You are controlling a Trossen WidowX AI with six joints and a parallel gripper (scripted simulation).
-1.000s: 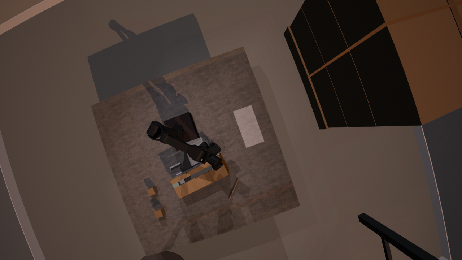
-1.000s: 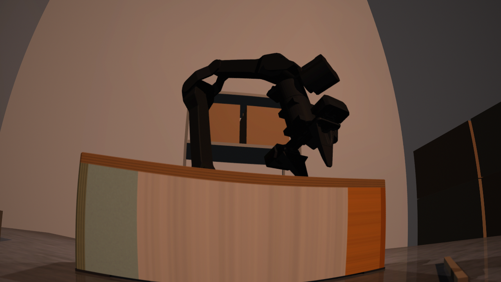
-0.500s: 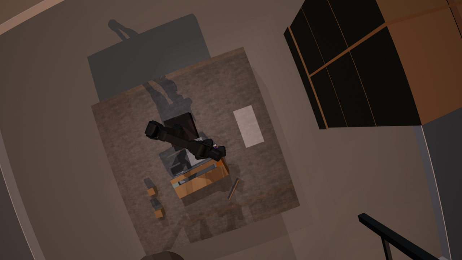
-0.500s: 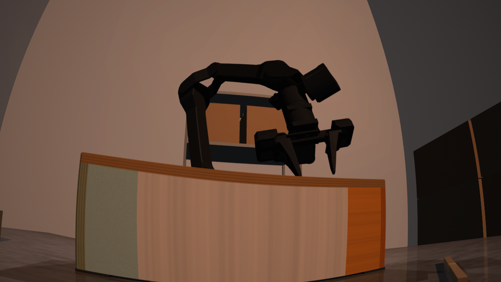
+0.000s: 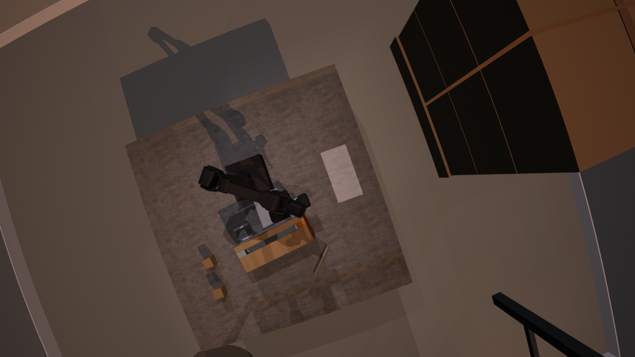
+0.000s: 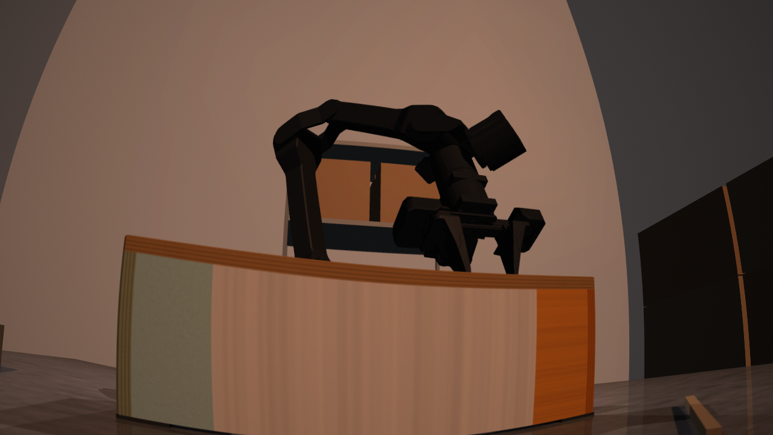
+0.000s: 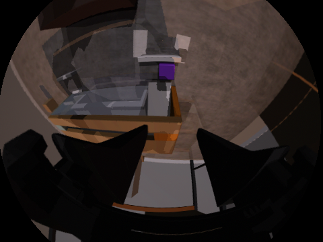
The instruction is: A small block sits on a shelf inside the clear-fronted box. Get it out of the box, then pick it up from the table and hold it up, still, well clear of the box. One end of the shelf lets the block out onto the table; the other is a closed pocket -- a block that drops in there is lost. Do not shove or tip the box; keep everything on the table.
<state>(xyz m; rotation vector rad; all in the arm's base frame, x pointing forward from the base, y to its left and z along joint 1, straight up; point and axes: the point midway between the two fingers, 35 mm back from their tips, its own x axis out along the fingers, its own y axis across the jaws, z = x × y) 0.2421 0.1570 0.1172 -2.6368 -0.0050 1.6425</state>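
My gripper tip is 14 cm above the purple block, 2 cm past it and 1 cm to the left of it. From my gripper tip the other things lie so: wooden box (18 cm to the right, 10 cm below, 5 cm ahead).
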